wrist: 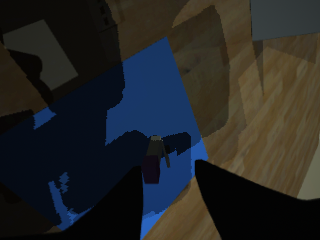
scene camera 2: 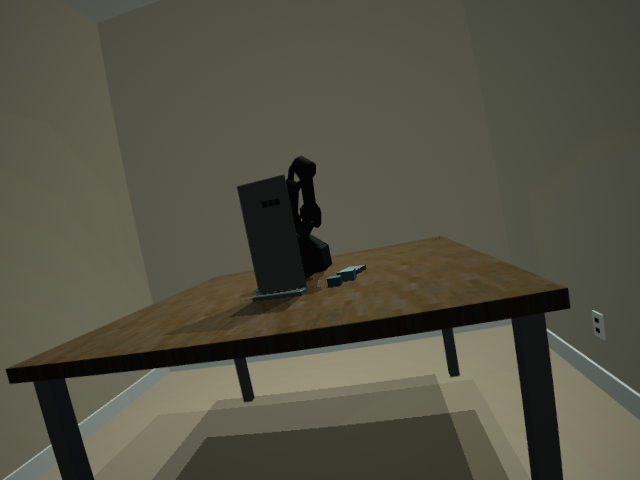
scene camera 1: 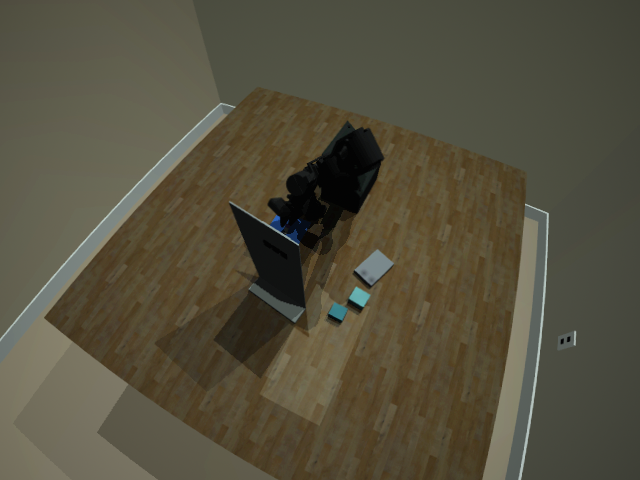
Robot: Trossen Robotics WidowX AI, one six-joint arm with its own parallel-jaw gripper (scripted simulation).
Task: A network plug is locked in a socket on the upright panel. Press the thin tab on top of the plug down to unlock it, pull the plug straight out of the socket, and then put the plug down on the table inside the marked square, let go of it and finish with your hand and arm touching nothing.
Labels:
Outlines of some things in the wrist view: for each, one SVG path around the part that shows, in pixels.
My gripper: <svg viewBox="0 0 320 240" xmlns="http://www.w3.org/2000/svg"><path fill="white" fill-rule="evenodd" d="M141 166L134 166L92 209L84 213L81 218L63 231L27 236L0 237L0 240L140 240L143 214ZM195 160L195 176L205 206L222 240L320 240L320 198L309 200L297 199L256 184L251 180L245 179L233 172L230 173L202 159Z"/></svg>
A network plug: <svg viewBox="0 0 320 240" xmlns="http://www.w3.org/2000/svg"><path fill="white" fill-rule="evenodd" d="M151 136L141 170L145 184L159 184L162 148L167 168L170 168L168 156L170 146L164 146L161 136Z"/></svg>

